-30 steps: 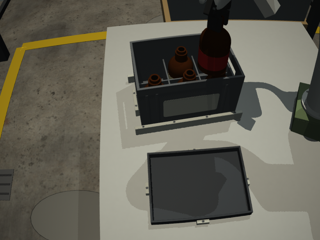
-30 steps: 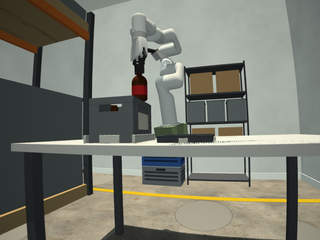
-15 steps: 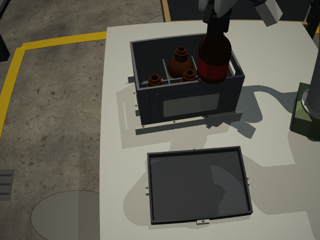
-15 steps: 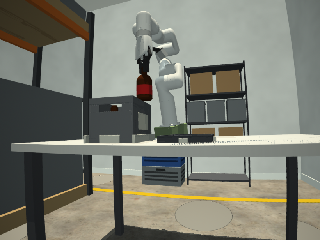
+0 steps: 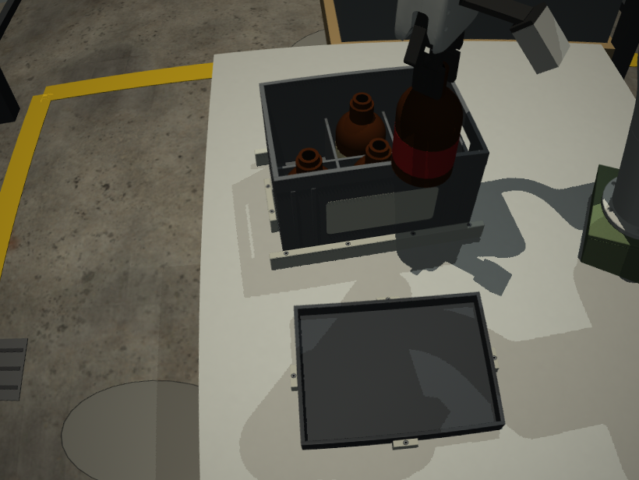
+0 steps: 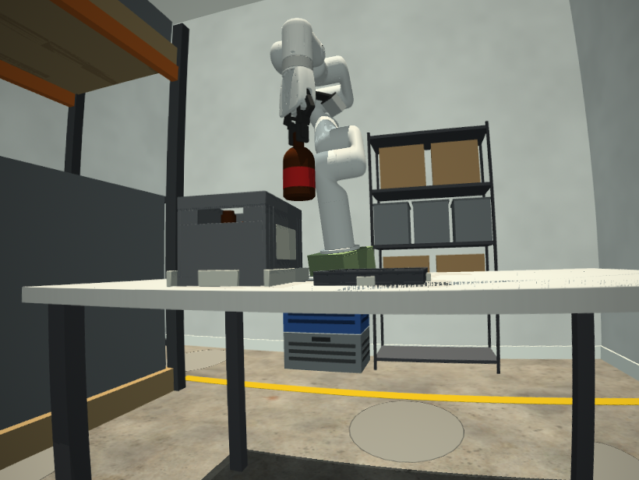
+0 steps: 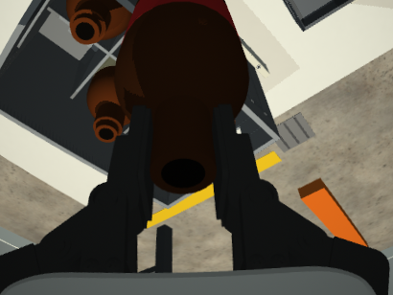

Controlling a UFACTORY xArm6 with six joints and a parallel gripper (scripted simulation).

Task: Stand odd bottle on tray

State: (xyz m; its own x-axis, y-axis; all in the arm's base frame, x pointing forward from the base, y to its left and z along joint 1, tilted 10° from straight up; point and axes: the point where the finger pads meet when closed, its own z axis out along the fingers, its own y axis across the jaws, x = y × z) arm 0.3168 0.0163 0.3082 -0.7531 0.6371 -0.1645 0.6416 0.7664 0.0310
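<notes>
The glass bottle is 7 cm below my hand. The rest, counted from my hand: dark tray 4 cm ahead, 18 cm to the left, 32 cm below; then dark crate 5 cm ahead, 11 cm to the right, 25 cm below.
</notes>
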